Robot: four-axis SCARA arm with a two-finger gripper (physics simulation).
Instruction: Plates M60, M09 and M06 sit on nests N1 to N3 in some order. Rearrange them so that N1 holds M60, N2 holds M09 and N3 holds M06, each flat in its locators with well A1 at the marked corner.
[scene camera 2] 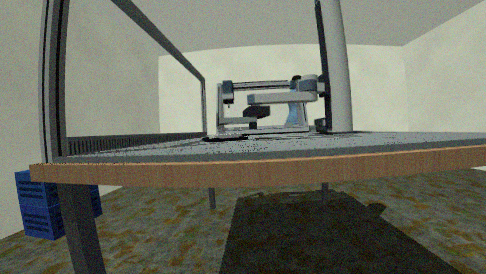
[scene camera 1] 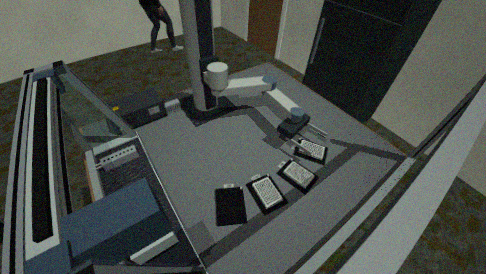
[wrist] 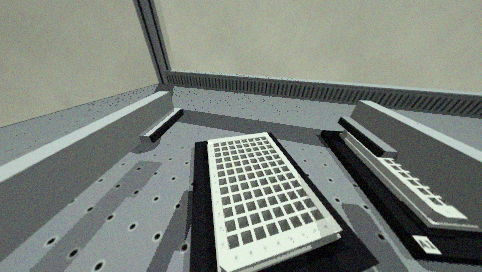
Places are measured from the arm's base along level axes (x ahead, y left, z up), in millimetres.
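Pixels of known places: gripper, between the fingertips: (scene camera 2: 219, 121) (scene camera 1: 319, 144) (wrist: 259, 107); arm's base, origin of its link: (scene camera 1: 206, 106).
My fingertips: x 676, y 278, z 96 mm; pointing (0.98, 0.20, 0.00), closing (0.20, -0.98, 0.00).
Observation:
Ahead of a thing's pixels: the offset from my fingertips to its top centre. "spot": to the spot under its first point.
My gripper (scene camera 1: 316, 142) (scene camera 2: 221, 120) (wrist: 259, 107) is open and empty, with its fingers wide apart above the rightmost nest of scene camera 1. Plate M60 @(4 mm right, 23 mm back, 56 mm down) (scene camera 1: 314, 149) (wrist: 265, 190), white, sits on that black nest @(spot: 10 mm right, 50 mm ahead, 65 mm down) (scene camera 1: 320, 160) (wrist: 200, 215), between and below the fingers; its printed name is out of sight. A second white plate @(174 mm right, 43 mm ahead, 56 mm down) (scene camera 1: 299, 173) (wrist: 400, 175) sits on the neighbouring nest @(spot: 198 mm right, 112 mm ahead, 67 mm down) (scene camera 1: 305, 188) (wrist: 400, 220), partly behind the right finger in the wrist view. A third plate @(359 mm right, 29 mm ahead, 56 mm down) (scene camera 1: 266, 192) sits on another nest @(spot: 365 mm right, 107 mm ahead, 72 mm down) (scene camera 1: 277, 207). The names of these two plates and the nest numbers are unreadable.
A bare black nest @(523 mm right, 16 mm back, 65 mm down) (scene camera 1: 231, 206) lies left of the third plate. An A1 tag @(spot: 135 mm right, 42 mm back, 71 mm down) (wrist: 426, 245) marks the neighbouring nest's near corner. The arm's column (scene camera 1: 196, 60) (scene camera 2: 340, 70) stands at the back. A framed machine with a blue block @(spot: 813 mm right, 51 mm ahead, 405 mm up) (scene camera 1: 112, 207) is at the left.

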